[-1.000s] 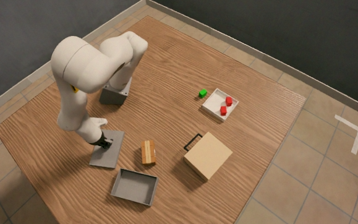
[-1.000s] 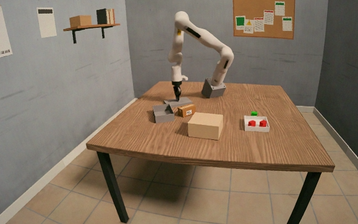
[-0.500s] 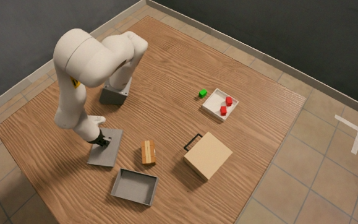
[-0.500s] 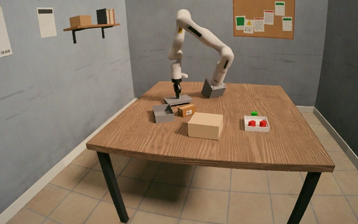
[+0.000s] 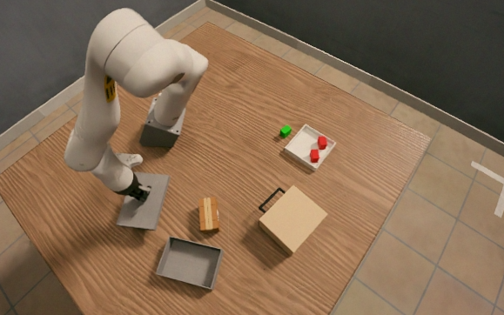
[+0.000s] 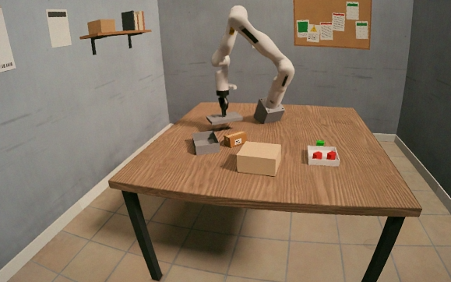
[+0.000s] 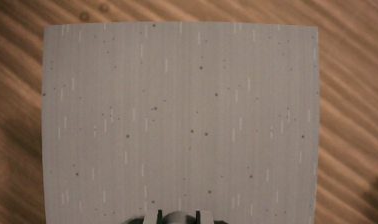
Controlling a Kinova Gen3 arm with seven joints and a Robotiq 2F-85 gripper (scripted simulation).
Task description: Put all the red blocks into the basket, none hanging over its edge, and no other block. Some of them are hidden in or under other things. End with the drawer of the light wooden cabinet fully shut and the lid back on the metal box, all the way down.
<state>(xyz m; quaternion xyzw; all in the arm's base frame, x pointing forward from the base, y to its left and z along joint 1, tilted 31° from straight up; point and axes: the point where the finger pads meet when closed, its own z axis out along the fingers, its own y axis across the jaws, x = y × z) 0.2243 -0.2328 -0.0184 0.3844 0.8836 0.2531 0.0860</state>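
Now: hand 25 cm short of the grey metal box, 2 cm to the right of it and 9 cm above it. Also, from my hand: grey lid (3 cm below); blue block (18 cm ahead, 14 cm to the left, 10 cm below); brown cardboard box (16 cm ahead, 15 cm to the left, 8 cm below).
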